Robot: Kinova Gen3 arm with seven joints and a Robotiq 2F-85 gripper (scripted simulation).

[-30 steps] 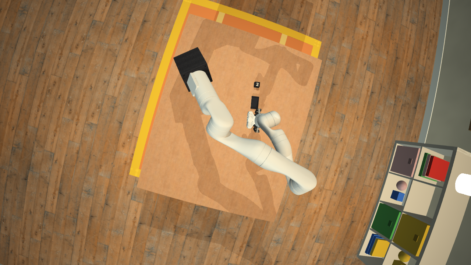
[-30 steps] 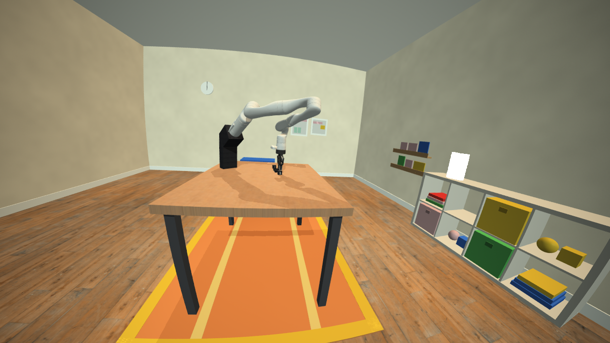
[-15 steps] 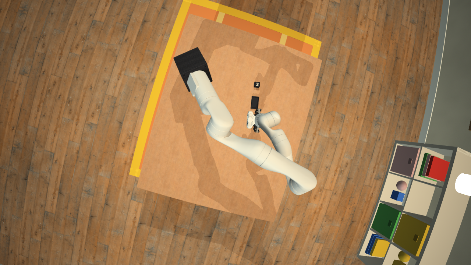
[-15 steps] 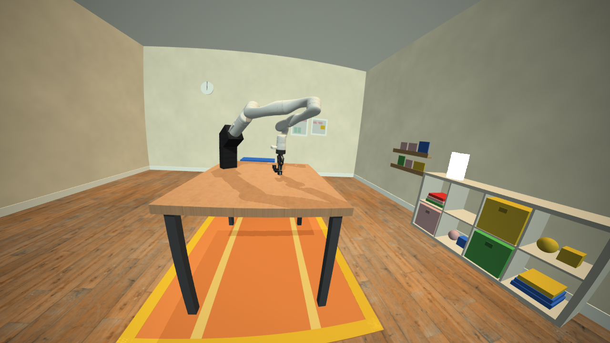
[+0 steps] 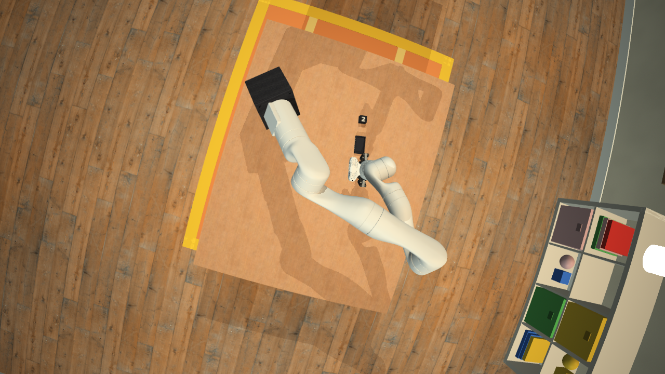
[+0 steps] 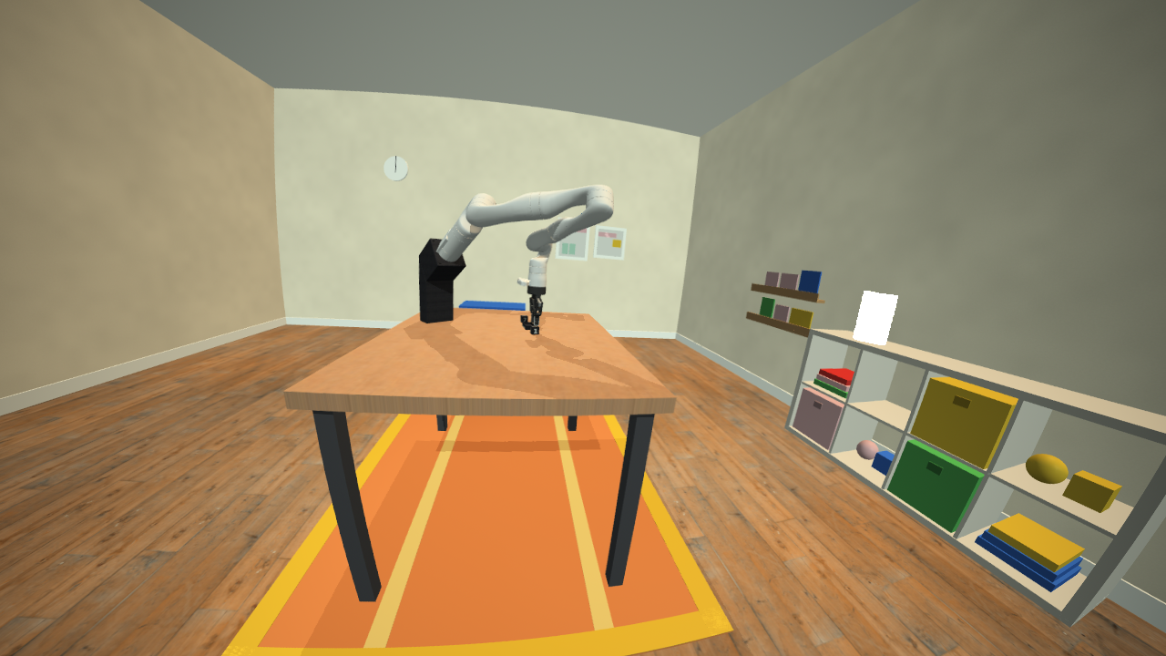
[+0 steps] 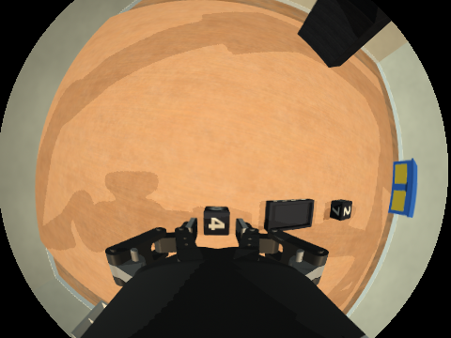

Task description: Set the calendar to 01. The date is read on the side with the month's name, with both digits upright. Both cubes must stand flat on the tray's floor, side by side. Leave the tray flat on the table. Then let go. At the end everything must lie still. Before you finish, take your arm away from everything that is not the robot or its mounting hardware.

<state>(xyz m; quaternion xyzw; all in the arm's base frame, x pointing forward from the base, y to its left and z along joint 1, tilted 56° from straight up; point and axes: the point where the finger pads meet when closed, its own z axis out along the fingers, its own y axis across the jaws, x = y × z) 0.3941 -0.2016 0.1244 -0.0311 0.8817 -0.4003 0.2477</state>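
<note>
My hand is 110 mm to the right of the black calendar tray, 50 mm above it and 20 mm short of it. Also, from my hand: black digit cube: 220 mm to the left, 40 mm below, 40 mm ahead.
</note>
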